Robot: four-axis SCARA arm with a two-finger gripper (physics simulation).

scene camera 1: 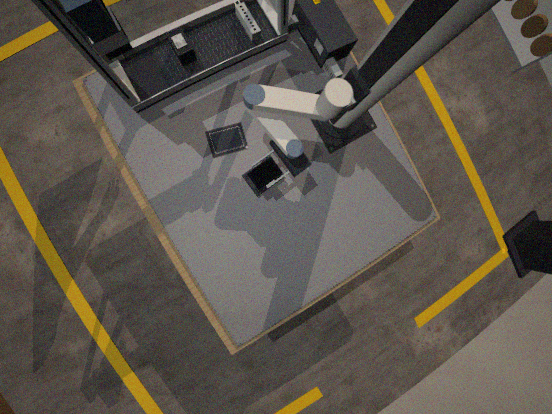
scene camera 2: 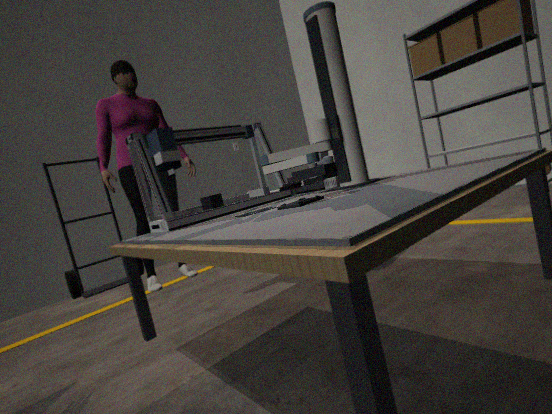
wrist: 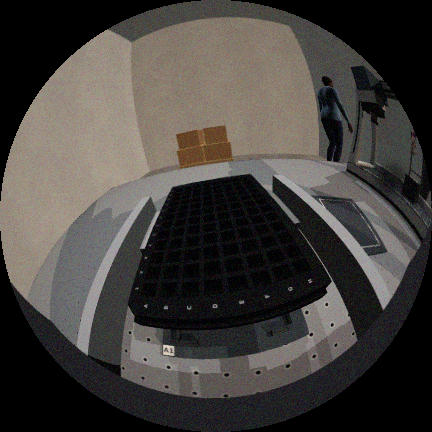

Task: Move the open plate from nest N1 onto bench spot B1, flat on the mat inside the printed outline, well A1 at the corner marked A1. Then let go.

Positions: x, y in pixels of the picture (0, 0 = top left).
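Labels:
A black well plate (wrist: 222, 253) is held in my gripper (wrist: 212, 194), which carries it clear of everything else.

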